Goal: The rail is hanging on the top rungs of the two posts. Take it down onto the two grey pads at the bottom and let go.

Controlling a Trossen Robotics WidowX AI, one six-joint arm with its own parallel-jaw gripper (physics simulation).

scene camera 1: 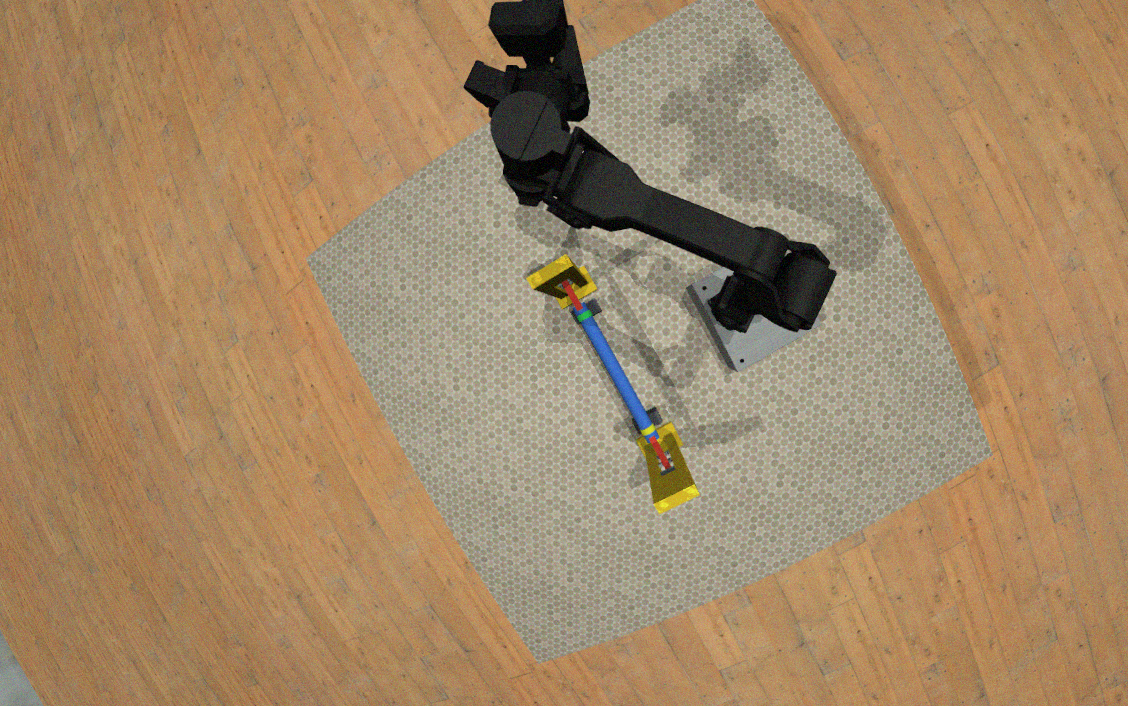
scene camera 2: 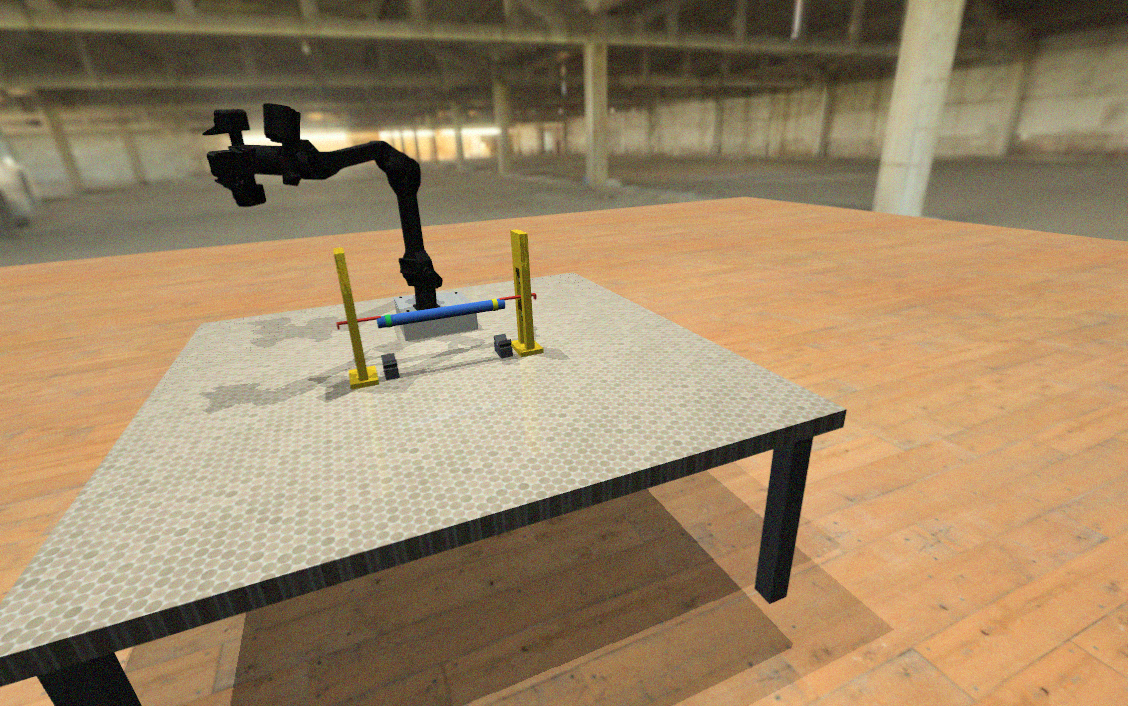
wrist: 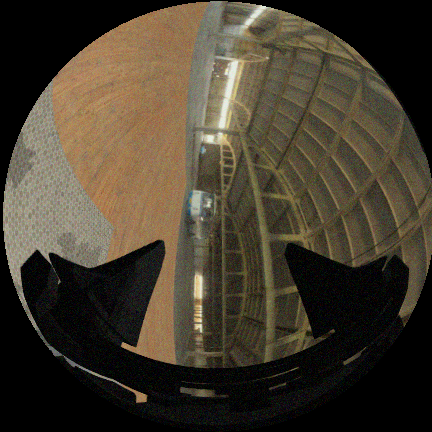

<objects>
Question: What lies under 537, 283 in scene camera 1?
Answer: A yellow post.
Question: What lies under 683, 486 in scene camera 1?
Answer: A yellow post.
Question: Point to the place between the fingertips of my gripper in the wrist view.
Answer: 227, 249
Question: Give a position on a yellow post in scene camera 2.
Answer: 525, 345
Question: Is my gripper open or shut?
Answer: Open.
</objects>
